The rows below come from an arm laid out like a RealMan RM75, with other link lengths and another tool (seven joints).
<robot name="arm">
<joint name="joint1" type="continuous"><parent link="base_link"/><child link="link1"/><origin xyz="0.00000 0.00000 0.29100"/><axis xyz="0 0 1"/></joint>
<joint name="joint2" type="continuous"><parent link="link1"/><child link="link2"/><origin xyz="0.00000 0.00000 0.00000" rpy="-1.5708 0.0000 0.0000"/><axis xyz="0 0 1"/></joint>
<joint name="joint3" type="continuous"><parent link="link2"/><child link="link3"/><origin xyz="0.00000 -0.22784 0.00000" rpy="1.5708 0.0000 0.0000"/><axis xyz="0 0 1"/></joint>
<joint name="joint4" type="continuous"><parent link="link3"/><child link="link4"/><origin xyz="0.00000 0.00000 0.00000" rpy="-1.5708 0.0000 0.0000"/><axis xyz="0 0 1"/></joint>
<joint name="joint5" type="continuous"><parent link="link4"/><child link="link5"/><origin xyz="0.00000 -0.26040 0.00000" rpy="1.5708 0.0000 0.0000"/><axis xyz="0 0 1"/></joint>
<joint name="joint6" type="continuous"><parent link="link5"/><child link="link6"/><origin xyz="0.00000 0.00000 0.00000" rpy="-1.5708 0.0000 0.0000"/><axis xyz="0 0 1"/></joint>
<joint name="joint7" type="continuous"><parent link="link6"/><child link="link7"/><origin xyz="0.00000 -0.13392 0.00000" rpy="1.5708 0.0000 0.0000"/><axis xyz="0 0 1"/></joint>
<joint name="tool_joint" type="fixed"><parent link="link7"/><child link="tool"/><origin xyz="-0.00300 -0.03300 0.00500" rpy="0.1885 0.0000 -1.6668"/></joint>
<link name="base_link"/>
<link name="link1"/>
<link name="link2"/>
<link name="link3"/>
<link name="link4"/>
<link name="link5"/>
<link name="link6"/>
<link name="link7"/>
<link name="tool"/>
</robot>
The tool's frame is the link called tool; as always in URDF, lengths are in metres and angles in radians. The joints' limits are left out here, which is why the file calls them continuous.
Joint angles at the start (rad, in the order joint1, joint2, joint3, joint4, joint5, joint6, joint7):
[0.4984 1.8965 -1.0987 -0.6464 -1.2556 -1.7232 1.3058]
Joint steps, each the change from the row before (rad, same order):
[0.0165 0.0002 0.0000 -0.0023 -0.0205 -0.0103 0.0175]
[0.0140 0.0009 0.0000 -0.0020 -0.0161 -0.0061 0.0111]
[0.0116 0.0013 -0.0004 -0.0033 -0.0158 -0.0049 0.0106]
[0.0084 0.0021 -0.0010 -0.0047 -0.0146 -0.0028 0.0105]
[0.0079 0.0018 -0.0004 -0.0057 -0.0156 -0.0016 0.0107]
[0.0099 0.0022 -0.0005 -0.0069 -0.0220 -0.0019 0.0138]
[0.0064 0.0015 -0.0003 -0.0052 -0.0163 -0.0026 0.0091]
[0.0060 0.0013 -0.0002 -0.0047 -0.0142 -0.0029 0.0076]
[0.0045 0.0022 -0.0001 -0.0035 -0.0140 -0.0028 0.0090]
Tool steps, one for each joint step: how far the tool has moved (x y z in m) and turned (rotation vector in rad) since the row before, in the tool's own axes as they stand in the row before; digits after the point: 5 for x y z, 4 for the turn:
[0.00018 -0.00062 0.00670 -0.0125 -0.0278 0.0136]
[0.00051 -0.00063 0.00575 -0.0102 -0.0214 0.0074]
[0.00033 -0.00038 0.00507 -0.0110 -0.0190 0.0070]
[0.00011 0.00007 0.00426 -0.0110 -0.0151 0.0073]
[0.00033 -0.00010 0.00390 -0.0126 -0.0135 0.0063]
[0.00035 0.00019 0.00471 -0.0185 -0.0168 0.0087]
[0.00003 0.00014 0.00310 -0.0137 -0.0127 0.0058]
[0.00004 -0.00009 0.00284 -0.0119 -0.0119 0.0043]
[-0.00031 0.00072 0.00243 -0.0111 -0.0098 0.0079]

